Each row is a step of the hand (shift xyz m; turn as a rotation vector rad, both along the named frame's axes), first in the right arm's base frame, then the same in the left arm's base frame.
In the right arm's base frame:
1: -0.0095 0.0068 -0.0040 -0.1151 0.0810 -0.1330
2: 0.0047 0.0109 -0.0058 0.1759 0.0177 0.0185
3: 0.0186 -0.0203 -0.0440 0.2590 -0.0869 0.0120
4: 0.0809 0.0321 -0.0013 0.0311 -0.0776 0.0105
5: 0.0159 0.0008 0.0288 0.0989 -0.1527 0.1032
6: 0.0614 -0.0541 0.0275 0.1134 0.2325 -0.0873
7: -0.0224 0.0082 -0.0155 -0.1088 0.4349 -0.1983
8: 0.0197 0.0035 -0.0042 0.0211 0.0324 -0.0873
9: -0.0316 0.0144 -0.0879 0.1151 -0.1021 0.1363
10: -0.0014 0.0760 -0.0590 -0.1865 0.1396 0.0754
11: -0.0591 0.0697 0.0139 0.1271 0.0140 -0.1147
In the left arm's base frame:
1: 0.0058 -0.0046 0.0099 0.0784 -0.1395 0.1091
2: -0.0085 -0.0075 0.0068 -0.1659 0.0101 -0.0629
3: -0.0032 -0.0412 -0.0314 -0.1921 0.0160 -0.1940
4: -0.0862 -0.0085 -0.0089 0.0063 0.0206 -0.0815
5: -0.0172 0.0279 -0.0033 -0.0289 0.1209 -0.1682
6: -0.0328 0.0330 -0.0727 -0.1970 -0.1235 0.1430
7: 0.0177 -0.0158 0.0157 -0.0803 -0.2553 0.4107
8: -0.0187 -0.0053 -0.0064 -0.0251 -0.0917 0.0090
9: 0.0299 -0.0880 0.0172 -0.0692 0.1458 -0.1273
10: -0.0274 -0.0693 0.0609 0.0957 0.0605 0.2171
11: 0.0198 0.0056 0.0901 -0.1083 -0.1196 -0.0589

